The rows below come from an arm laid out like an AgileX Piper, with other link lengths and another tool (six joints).
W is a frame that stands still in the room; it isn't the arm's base.
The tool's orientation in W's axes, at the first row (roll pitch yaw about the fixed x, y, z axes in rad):
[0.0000, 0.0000, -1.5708]
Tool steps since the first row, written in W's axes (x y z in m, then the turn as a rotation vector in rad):
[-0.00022, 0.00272, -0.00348, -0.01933, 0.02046, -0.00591]
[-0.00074, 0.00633, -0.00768, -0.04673, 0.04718, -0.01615]
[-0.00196, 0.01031, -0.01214, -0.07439, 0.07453, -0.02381]
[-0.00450, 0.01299, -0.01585, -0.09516, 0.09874, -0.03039]
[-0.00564, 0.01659, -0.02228, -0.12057, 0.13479, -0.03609]
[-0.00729, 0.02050, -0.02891, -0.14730, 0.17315, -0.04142]
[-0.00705, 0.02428, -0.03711, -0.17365, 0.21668, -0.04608]
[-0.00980, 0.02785, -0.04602, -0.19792, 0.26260, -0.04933]
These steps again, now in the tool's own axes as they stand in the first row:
[-0.00272, -0.00022, -0.00348, -0.02046, -0.01933, -0.00591]
[-0.00633, -0.00074, -0.00768, -0.04718, -0.04673, -0.01615]
[-0.01031, -0.00196, -0.01214, -0.07453, -0.07439, -0.02381]
[-0.01299, -0.00450, -0.01585, -0.09874, -0.09516, -0.03039]
[-0.01659, -0.00564, -0.02228, -0.13479, -0.12057, -0.03609]
[-0.02050, -0.00729, -0.02891, -0.17315, -0.14730, -0.04142]
[-0.02428, -0.00705, -0.03711, -0.21668, -0.17365, -0.04608]
[-0.02785, -0.00980, -0.04602, -0.26260, -0.19792, -0.04933]

